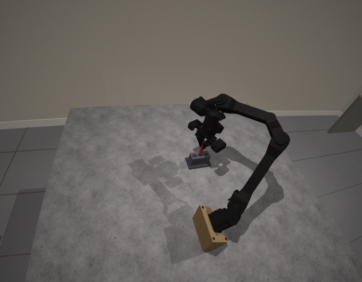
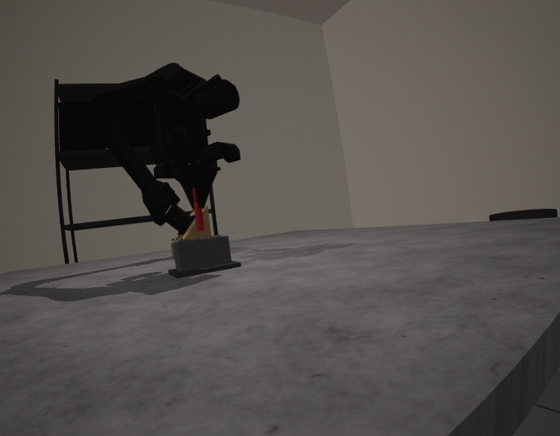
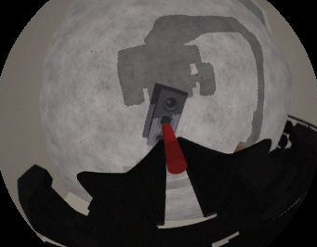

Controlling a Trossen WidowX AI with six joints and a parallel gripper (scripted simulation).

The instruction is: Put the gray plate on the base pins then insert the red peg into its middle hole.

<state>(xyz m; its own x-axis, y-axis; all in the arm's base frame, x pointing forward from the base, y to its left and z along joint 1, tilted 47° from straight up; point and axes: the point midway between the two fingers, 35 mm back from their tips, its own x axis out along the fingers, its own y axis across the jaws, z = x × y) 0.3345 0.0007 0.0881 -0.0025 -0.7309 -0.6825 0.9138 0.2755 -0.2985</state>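
Now: gripper tip right at the red peg. The rest, counted from my gripper tip: dark base (11 cm below); gray plate (7 cm below).
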